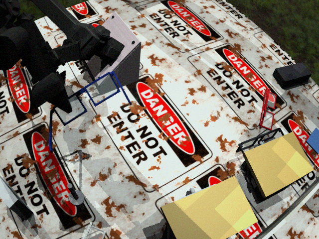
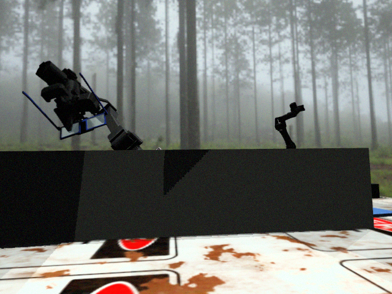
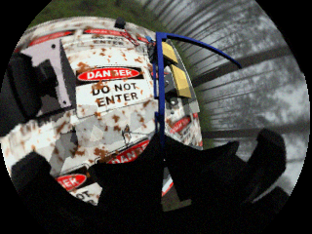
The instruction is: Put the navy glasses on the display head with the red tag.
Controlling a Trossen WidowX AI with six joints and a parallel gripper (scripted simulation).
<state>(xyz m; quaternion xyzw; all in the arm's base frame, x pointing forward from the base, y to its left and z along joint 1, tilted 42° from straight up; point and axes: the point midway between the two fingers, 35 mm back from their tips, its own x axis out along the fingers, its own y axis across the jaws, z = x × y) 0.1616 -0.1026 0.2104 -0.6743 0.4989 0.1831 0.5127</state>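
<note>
The display head lies 29 cm ahead of my gripper tip, 11 cm to the left of it and 14 cm below it. From my gripper tip the other things lie so: dark block (19 cm ahead, 72 cm to the left, 17 cm below); then metal peg (8 cm ahead, 8 cm to the right, 17 cm below); then blue tag (41 cm ahead, 57 cm to the left, 19 cm below).
</note>
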